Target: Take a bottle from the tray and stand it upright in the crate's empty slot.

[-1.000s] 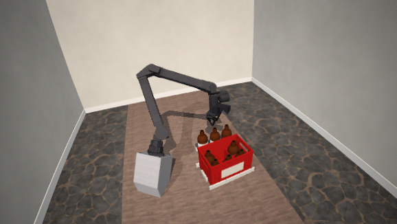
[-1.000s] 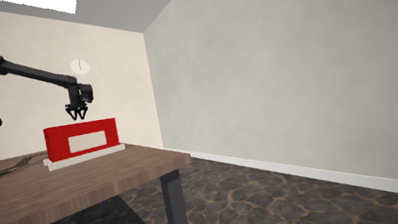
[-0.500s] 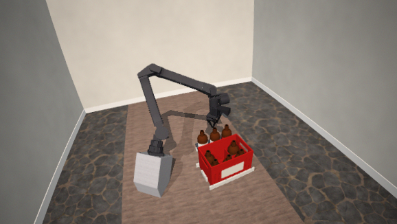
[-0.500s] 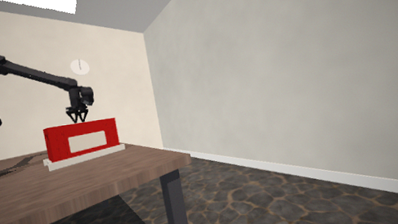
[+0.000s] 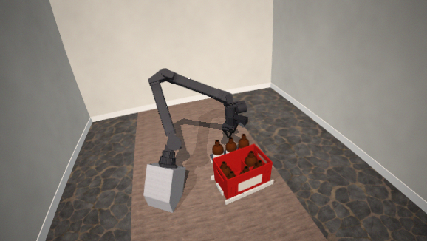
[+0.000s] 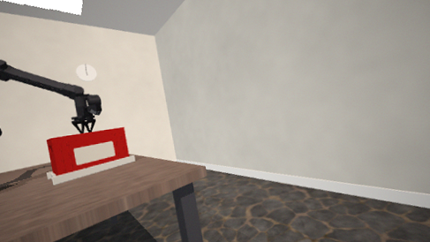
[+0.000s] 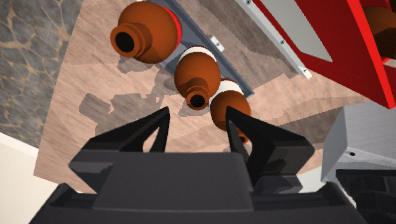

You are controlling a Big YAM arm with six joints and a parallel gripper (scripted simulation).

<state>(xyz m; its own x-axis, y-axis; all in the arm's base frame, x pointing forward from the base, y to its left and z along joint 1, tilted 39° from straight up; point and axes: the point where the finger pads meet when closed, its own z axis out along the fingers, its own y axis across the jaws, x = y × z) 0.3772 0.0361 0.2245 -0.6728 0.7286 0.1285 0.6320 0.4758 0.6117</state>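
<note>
Now: hand 180 mm above the grey tray. From my hand the other things lie so: red crate: 230 mm to the right, 110 mm below, 10 mm behind.
</note>
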